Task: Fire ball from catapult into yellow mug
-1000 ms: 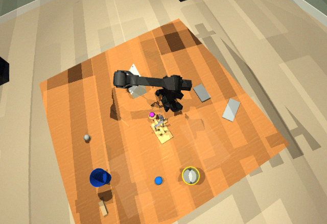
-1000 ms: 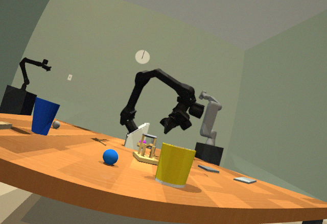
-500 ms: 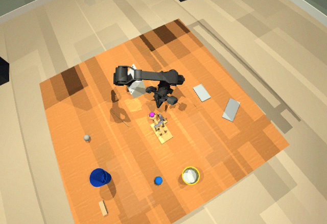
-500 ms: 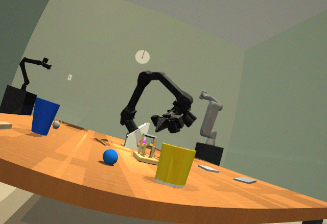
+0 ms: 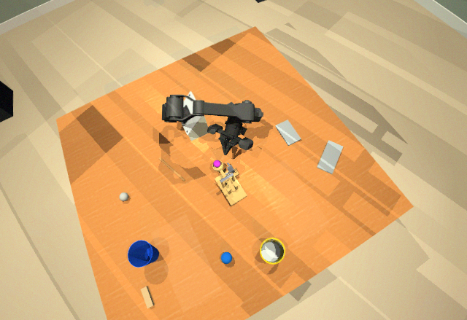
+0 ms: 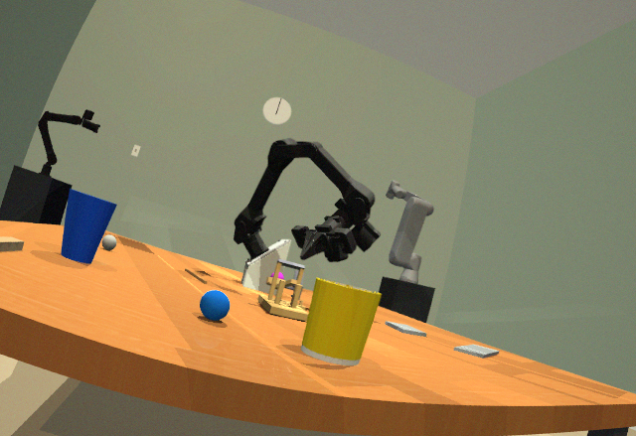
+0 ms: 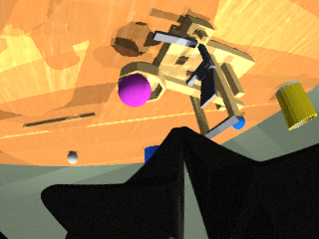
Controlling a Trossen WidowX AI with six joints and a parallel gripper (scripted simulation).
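Right now my gripper tip is 6 cm above the magenta ball, 4 cm to the left of it and 1 cm past it. Also, from my gripper tip: blue ball 36 cm ahead, 17 cm to the right, 10 cm below; thin stick 24 cm to the right, 12 cm below, 10 cm behind; wooden catapult 7 cm below, 6 cm ahead, 2 cm to the right.
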